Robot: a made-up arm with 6 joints.
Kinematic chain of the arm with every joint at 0, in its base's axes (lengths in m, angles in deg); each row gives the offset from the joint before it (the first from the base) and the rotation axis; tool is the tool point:
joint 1: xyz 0 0 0.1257 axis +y
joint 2: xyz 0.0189 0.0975 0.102 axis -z
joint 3: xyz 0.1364 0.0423 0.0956 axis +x
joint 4: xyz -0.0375 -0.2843 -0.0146 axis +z
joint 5: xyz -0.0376 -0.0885 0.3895 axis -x
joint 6: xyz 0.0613 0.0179 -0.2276 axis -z
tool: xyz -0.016 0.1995 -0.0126
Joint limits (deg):
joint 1: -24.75..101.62
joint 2: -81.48..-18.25
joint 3: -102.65..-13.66
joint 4: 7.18..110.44
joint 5: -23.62..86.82
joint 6: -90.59..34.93
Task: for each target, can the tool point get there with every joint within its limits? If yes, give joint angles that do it. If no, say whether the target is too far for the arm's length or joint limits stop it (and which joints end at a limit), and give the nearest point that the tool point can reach.
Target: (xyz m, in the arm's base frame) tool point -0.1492 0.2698 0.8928
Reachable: yes | joints 0.45 -76.63 -89.53 43.72 44.10 -77.86
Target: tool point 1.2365 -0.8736 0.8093
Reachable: no: too far | nearest point 0.6836 -0.3282 0.5036 | short by 0.835 m
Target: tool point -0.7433 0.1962 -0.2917
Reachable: no: joint limits stop it (at a limit: joint 1, joint 2, joint 3, joint 5) | nearest point -0.3417 0.1688 0.2198 | short by 0.651 m
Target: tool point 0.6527 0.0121 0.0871
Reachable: yes | joints 64.66 -71.86 -31.72 26.50 27.30 -74.52
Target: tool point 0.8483 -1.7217 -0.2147
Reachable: no: too far | nearest point 0.6454 -0.3802 -0.1333 | short by 1.359 m
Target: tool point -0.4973 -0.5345 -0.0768
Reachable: no: joint limits stop it (at a limit: joint 1, joint 2, joint 3, joint 5, joint 6) | nearest point -0.4159 0.0420 0.3038 | short by 0.696 m
